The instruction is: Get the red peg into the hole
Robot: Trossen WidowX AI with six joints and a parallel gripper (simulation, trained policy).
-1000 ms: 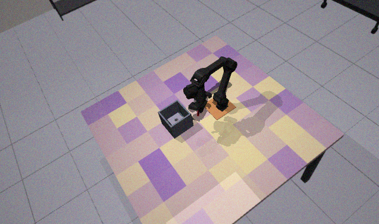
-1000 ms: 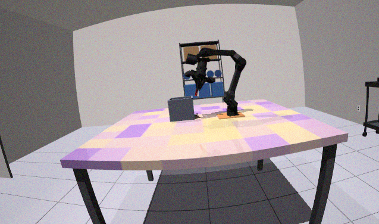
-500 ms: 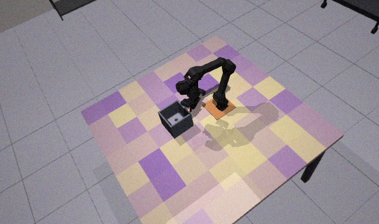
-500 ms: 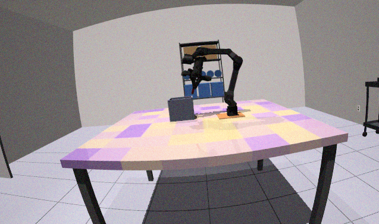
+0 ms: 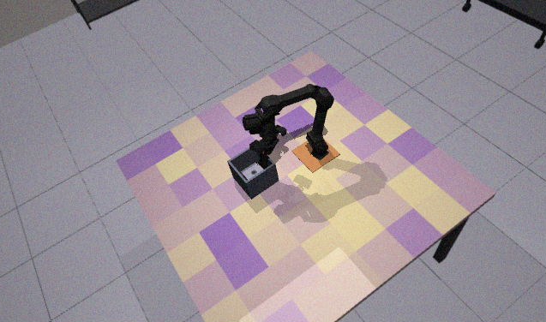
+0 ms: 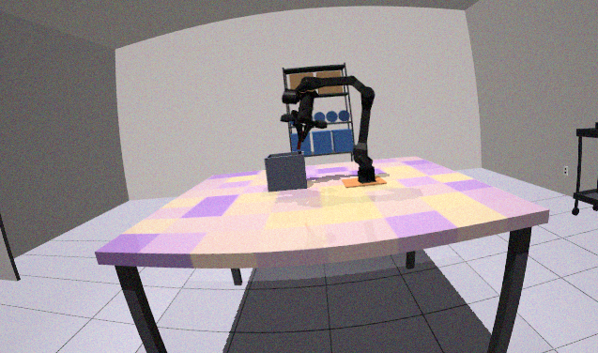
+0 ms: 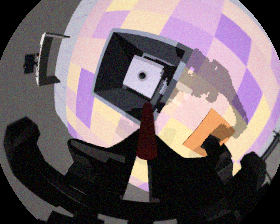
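My gripper tip is 140 mm above the pale plate, 70 mm short of it and 60 mm to the left of it. Round my gripper tip: red peg: 20 mm to the right, 10 mm above.
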